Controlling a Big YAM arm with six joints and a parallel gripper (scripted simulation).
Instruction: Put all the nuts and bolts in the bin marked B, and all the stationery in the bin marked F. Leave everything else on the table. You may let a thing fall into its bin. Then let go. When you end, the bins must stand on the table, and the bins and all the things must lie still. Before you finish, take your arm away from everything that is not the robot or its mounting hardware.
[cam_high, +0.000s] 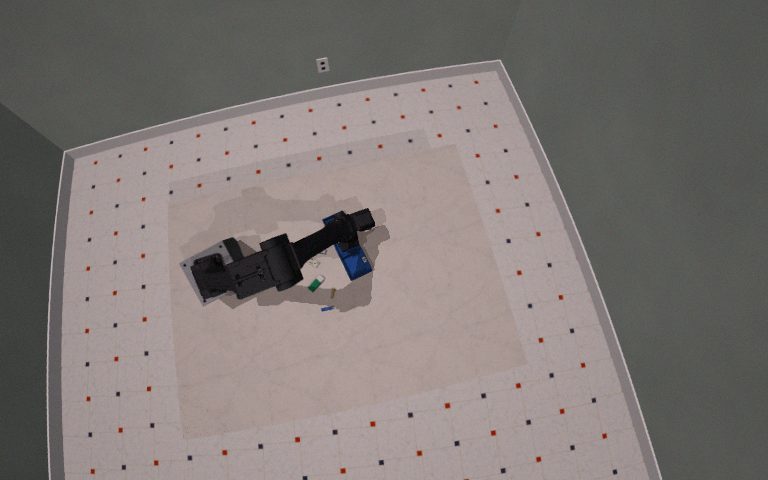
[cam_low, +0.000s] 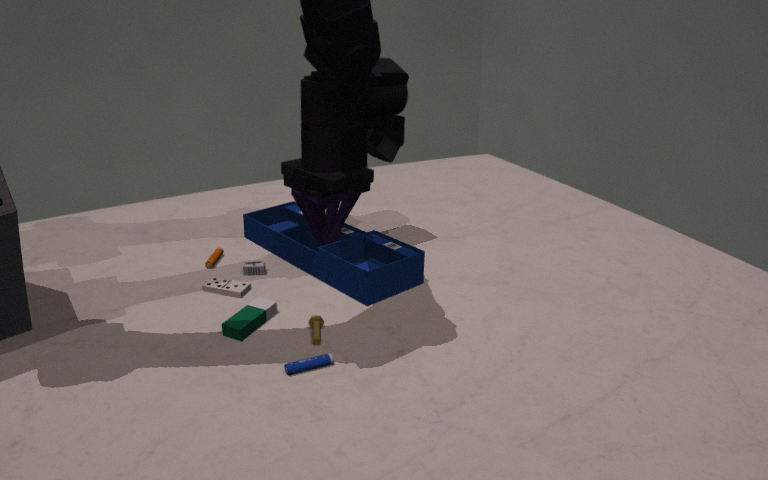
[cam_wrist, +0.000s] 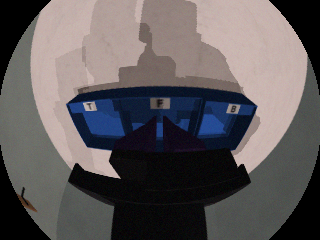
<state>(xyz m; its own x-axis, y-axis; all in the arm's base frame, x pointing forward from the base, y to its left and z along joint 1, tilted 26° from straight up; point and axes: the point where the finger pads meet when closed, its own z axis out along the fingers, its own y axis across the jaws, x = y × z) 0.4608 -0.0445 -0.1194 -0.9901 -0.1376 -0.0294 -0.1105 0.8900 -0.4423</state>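
Now: hand 10 mm above the blue three-part bin. From my hand the other things lie so: white domino: 140 mm behind, 20 mm to the right, 20 mm below; then orange cylinder: 130 mm behind, 60 mm to the left, 20 mm below; then grey metal piece: 100 mm behind, 10 mm to the left, 20 mm below.
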